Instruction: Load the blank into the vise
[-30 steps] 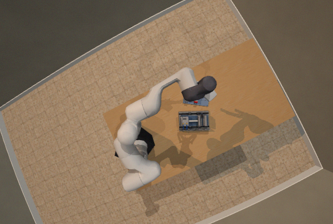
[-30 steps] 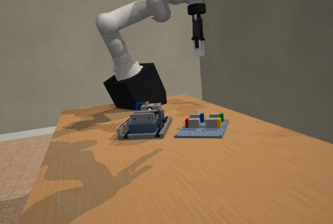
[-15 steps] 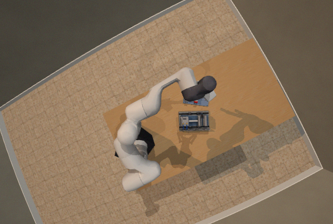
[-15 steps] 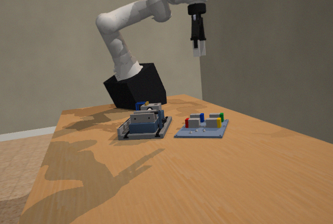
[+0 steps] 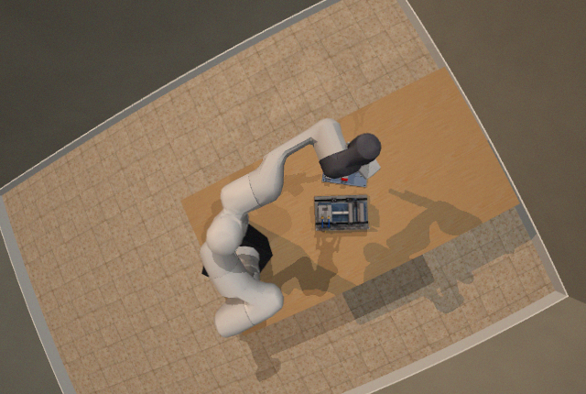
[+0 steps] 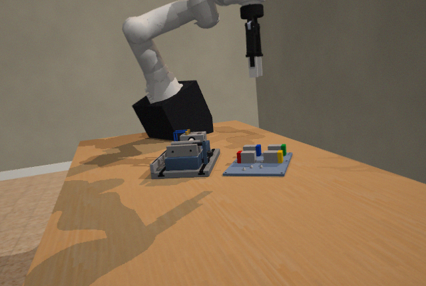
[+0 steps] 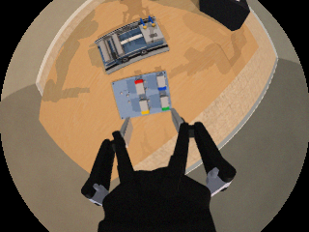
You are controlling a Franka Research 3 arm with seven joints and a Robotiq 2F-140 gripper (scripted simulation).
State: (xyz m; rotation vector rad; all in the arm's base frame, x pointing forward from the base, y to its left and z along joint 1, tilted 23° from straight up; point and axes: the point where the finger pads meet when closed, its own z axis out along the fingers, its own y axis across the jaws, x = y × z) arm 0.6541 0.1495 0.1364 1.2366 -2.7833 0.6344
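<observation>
My gripper is now 60 mm short of the yellow-ended blank, 10 mm to the right of it and 290 mm above it. Also, from my hand: red-ended blank (60 mm to the right, 290 mm below); blue-ended blank (70 mm behind, 10 mm to the left, 290 mm below); green-ended blank (10 mm behind, 70 mm to the left, 290 mm below).
</observation>
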